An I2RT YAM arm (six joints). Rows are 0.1 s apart.
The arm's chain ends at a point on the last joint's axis. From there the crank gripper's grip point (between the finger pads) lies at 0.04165 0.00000 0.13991 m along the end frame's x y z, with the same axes.
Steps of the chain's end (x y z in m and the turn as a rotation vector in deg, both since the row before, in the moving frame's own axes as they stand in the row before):
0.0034 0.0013 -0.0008 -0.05 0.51 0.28
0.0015 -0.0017 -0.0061 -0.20 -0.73 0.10
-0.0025 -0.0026 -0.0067 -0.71 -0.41 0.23
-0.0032 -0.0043 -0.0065 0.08 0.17 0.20
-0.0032 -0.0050 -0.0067 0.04 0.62 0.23
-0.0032 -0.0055 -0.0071 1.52 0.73 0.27
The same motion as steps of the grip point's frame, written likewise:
0.0046 0.0016 -0.0012 -0.05 0.51 0.28
-0.0003 -0.0011 -0.0056 -0.20 -0.73 0.10
-0.0035 -0.0007 -0.0064 -0.71 -0.41 0.23
-0.0028 -0.0043 -0.0066 0.08 0.17 0.20
-0.0017 -0.0049 -0.0072 0.04 0.62 0.23
-0.0014 -0.0090 -0.0077 1.52 0.73 0.27

